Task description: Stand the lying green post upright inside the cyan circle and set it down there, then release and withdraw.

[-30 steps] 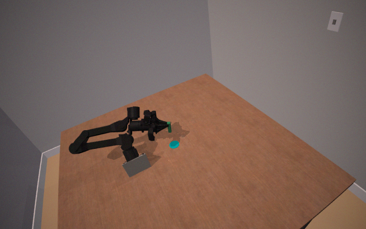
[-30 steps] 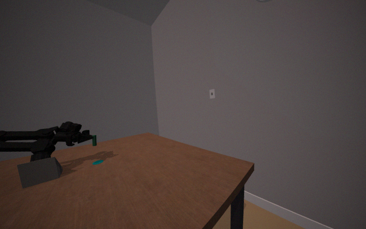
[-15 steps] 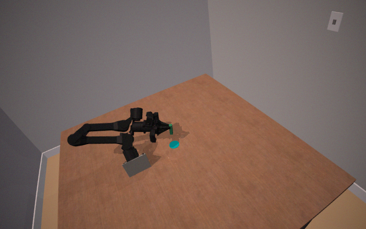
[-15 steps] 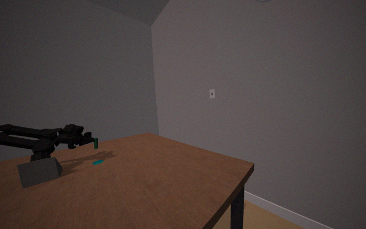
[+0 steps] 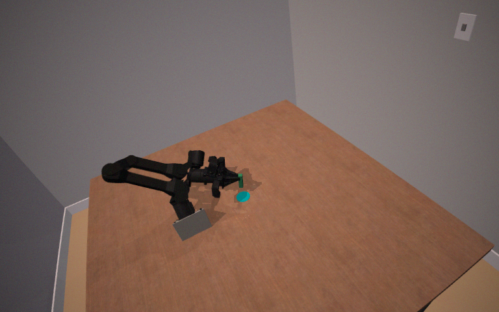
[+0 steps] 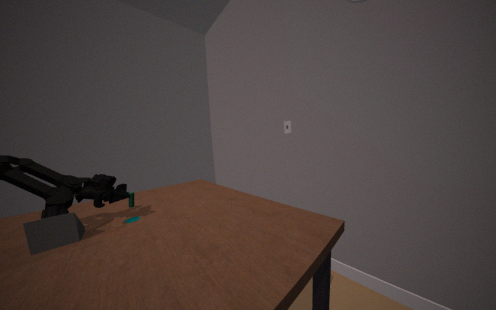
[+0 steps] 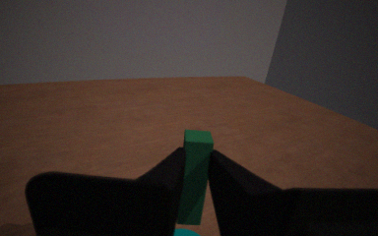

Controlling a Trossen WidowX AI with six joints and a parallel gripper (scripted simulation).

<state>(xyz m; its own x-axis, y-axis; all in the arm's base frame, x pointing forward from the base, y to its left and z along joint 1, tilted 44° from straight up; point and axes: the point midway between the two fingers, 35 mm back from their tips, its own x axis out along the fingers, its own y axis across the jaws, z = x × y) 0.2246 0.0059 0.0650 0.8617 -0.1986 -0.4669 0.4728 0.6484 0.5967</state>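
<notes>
Now: gripper tip 1 cm past the cyan circle and 12 cm above it. Round my gripper tip: green post (2 cm below).
</notes>
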